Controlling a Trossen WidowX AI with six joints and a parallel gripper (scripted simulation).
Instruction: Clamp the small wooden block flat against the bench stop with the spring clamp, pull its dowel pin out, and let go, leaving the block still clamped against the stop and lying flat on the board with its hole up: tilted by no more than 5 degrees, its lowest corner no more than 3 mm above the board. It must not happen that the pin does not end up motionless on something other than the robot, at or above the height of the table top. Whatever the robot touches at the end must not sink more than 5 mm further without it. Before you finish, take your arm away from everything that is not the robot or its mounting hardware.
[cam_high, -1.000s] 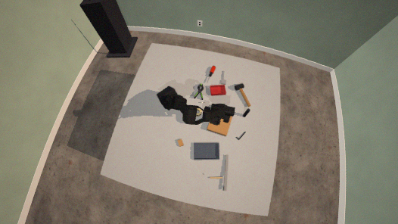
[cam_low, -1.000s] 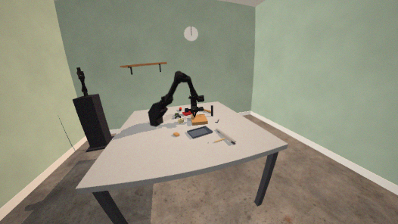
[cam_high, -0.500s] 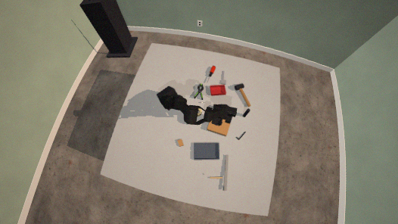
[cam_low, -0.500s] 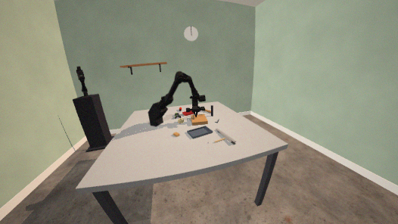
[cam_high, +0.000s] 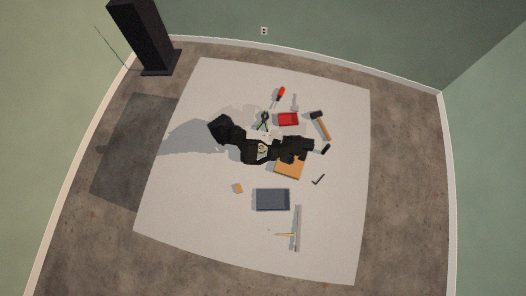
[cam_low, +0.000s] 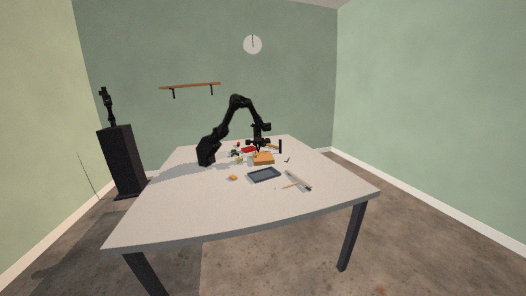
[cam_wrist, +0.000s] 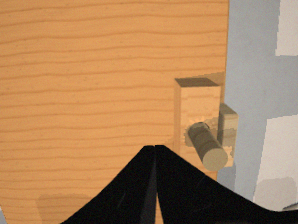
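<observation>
Now: hand 50 mm above the dowel pin and 20 mm past it. Round my hand: small wooden block (60 mm below, 20 mm behind); then bench stop (60 mm below, 40 mm behind, 10 mm to the left); then wooden board (90 mm below, 30 mm ahead).
</observation>
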